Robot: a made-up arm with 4 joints.
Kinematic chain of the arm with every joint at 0, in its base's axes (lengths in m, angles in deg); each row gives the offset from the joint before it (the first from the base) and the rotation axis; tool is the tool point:
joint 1: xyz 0 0 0.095 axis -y
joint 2: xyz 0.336 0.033 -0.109 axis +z
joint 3: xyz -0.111 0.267 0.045 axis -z
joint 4: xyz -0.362 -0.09 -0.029 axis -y
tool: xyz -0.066 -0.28 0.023
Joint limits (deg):
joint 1: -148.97..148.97
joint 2: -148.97..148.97
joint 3: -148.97..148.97
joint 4: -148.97..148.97
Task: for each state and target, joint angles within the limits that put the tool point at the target. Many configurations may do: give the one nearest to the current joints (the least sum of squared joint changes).
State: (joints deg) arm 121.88 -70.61 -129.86 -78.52
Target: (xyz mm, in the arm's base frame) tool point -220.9 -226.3 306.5
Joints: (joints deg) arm 140.79 -74.16 -87.12 -81.04
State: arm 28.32 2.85 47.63 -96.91
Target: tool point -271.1 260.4 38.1
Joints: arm 5.73 0.92 44.61 -95.59
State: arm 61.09 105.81 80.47 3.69
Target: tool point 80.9 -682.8 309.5
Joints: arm 84.63 102.57 41.21 -8.54
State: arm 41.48 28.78 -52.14 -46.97
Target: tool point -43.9 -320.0 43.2
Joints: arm 22.15 32.74 2.88 -42.55
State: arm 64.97 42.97 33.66 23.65
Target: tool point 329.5 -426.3 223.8
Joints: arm 39.11 61.60 -18.27 31.52
